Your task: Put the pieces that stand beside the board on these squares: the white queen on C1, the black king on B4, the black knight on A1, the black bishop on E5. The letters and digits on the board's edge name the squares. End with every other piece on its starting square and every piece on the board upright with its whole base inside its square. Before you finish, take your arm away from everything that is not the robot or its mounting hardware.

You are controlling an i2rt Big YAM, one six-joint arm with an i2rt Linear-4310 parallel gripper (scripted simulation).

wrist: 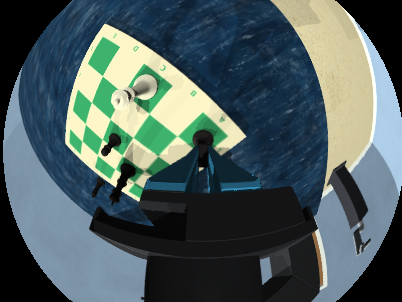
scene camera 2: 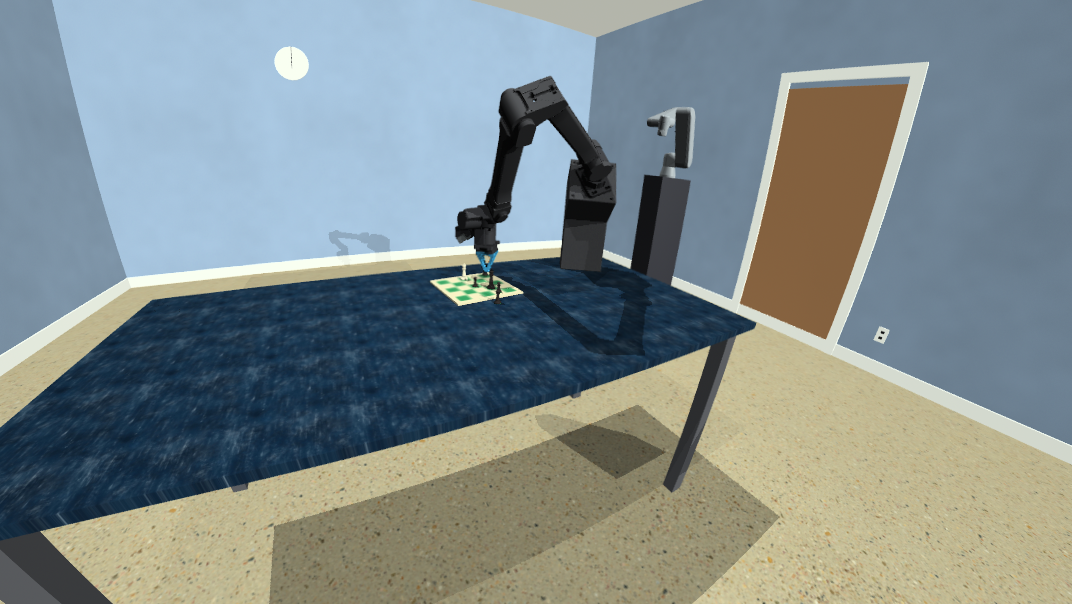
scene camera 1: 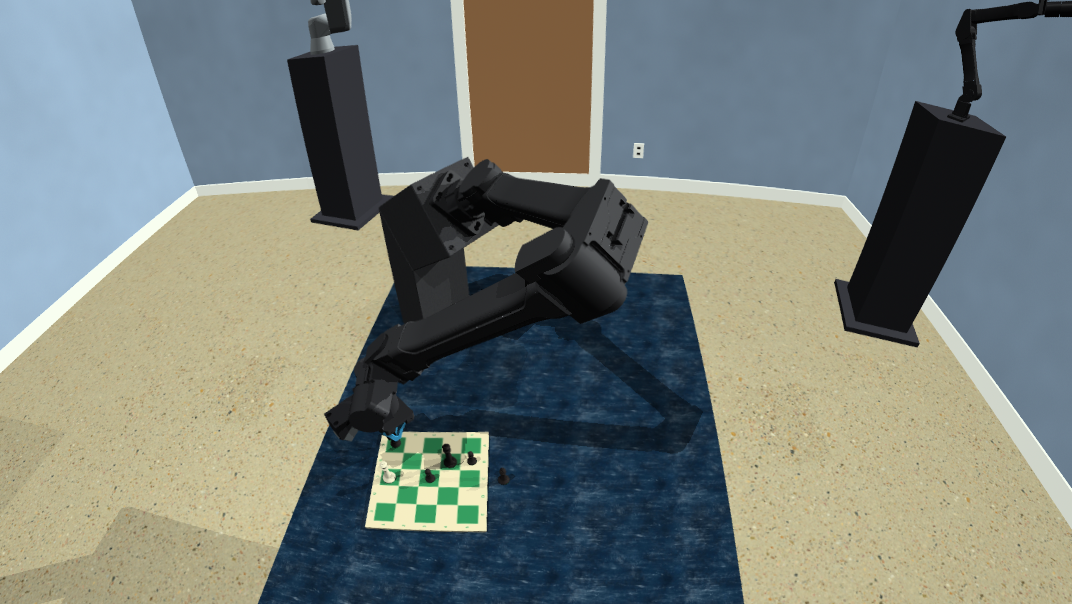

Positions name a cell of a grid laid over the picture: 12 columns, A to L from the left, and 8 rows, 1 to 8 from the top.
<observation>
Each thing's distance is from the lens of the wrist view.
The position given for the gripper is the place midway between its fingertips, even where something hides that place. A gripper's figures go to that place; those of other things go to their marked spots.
gripper (wrist: G5): 0.13 m
white queen (wrist: E3): 0.12 m
</observation>
